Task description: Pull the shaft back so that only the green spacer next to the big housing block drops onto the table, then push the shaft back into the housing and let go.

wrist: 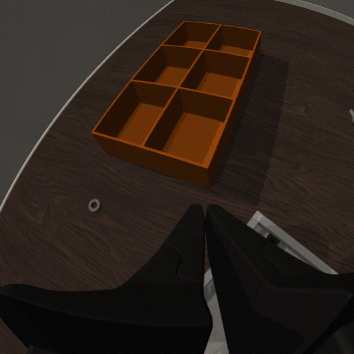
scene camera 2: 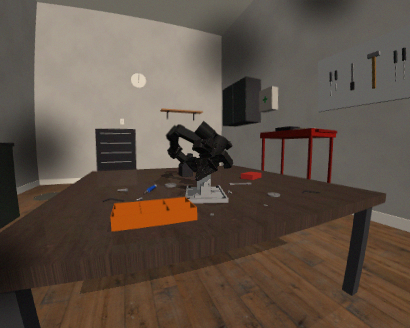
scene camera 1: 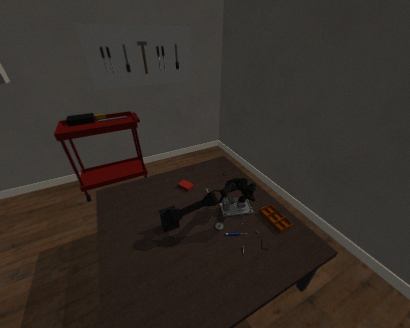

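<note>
A light grey fixture plate lies on the table, with grey upright blocks on it. One upright block shows beside the gripper in scene view 1, and grey block parts rise below the gripper in scene view 2. My gripper is over the fixture, pointing down. It is shut, with its fingertips together and no object visible between them. The fingers hide much of the fixture in the wrist view. The shaft and the green spacer cannot be made out in any view.
An orange divided tray stands near the fixture. A small ring lies on the table. A blue screwdriver, a grey disc and a red box also lie there.
</note>
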